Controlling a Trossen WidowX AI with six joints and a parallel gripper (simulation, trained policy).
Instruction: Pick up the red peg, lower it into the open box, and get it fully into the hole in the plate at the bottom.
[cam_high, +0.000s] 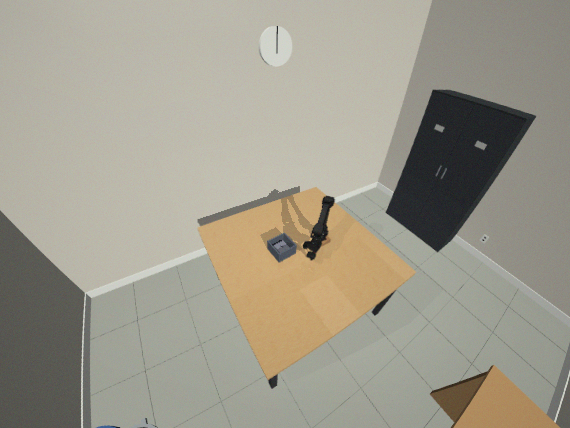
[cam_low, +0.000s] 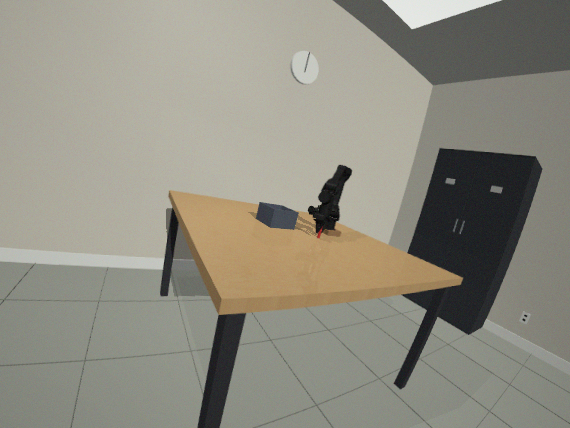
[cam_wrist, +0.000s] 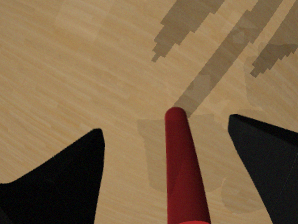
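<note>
The grey plate is 18 cm ahead of my gripper tip, 17 cm to the right of it and 2 cm above it. Round my gripper tip: red peg (1 cm behind, 2 cm above); then grey box (18 cm ahead, 17 cm to the right).
</note>
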